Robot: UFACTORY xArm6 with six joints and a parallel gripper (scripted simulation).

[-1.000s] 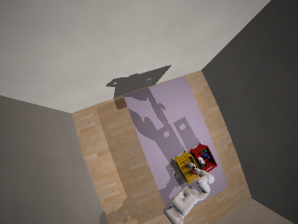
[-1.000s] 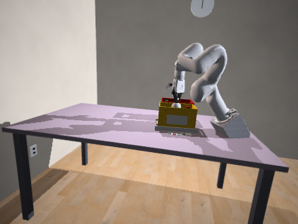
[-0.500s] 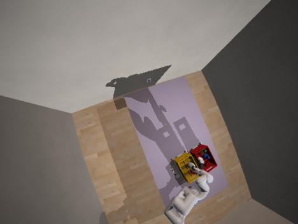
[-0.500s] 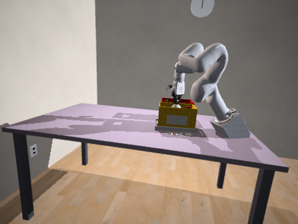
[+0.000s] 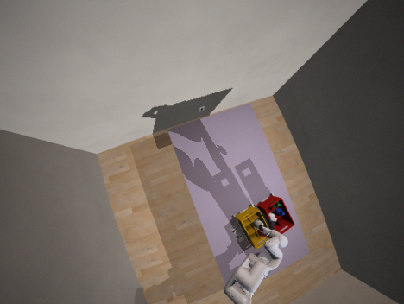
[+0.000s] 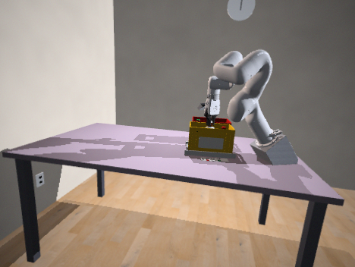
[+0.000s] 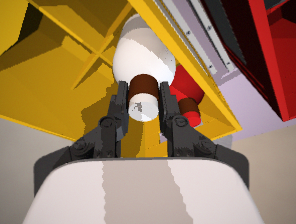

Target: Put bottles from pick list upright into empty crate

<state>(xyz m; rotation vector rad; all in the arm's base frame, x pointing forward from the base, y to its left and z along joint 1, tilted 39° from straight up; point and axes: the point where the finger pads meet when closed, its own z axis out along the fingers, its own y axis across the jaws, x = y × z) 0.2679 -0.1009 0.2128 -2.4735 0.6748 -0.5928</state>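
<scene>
Right now my hand is 7 cm above the white bottle. From my hand the other things lie so: red crate: 5 cm ahead, 18 cm to the right, 11 cm below; blue-label bottle: 7 cm ahead, 22 cm to the right, 10 cm below; yellow crate: 2 cm behind, 4 cm to the left, 11 cm below.
</scene>
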